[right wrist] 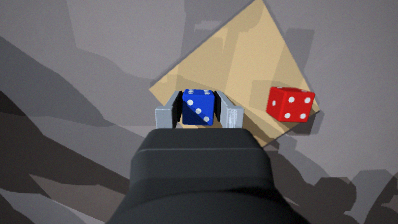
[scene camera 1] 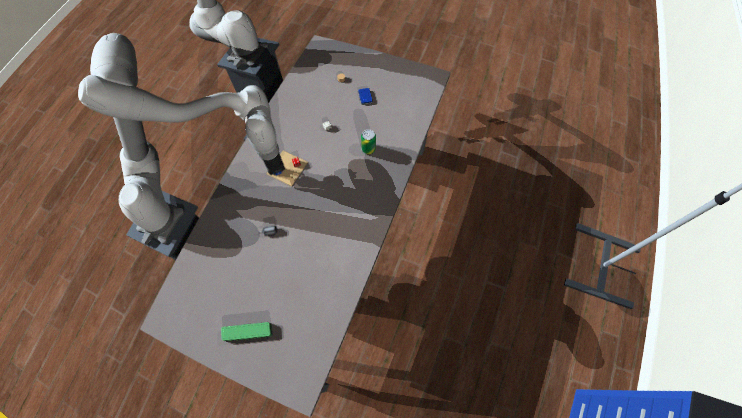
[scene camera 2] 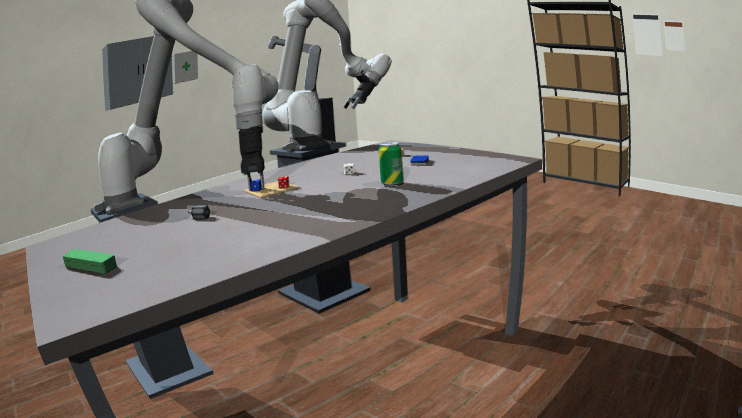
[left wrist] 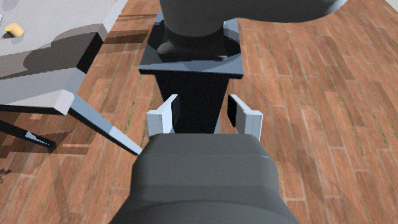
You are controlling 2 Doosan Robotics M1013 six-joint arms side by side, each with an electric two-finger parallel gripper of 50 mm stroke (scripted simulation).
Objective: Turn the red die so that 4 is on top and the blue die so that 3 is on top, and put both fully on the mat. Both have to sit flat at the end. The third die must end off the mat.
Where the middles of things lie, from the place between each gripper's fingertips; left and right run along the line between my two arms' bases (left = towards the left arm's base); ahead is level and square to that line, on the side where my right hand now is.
Right now the blue die [right wrist: 198,106] is right at my right hand [scene camera 2: 256,189]. The rest, counted from my right hand: red die [right wrist: 285,104] (70 mm ahead, 60 mm to the left).
The red die lies 950 mm to the right of my left hand, 530 mm ahead of it and 140 mm below it. Round my left hand: blue die 1010 mm to the right, 460 mm ahead, 140 mm below.
